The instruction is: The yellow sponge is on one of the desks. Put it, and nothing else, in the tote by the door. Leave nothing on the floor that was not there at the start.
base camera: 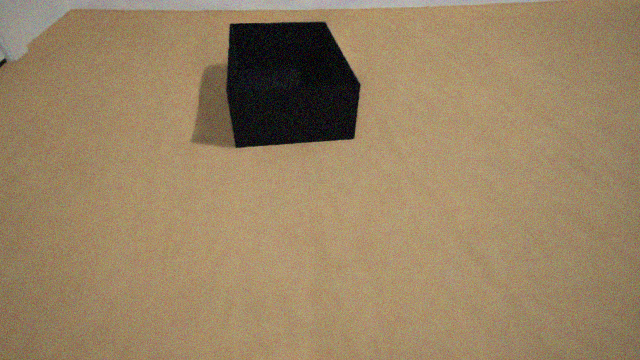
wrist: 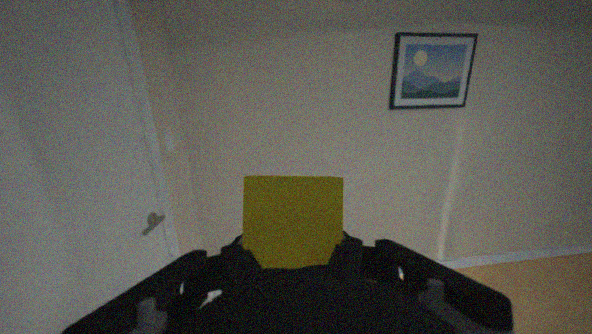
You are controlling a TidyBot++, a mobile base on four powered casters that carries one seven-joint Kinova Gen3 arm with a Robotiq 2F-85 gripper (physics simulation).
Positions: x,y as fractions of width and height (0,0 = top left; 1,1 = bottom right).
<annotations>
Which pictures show the yellow sponge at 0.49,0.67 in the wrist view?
The wrist view only.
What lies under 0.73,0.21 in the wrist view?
A framed picture.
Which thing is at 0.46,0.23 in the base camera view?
A black tote.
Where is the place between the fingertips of my gripper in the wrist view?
0.49,0.71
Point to a white door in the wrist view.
0.16,0.65
</annotations>
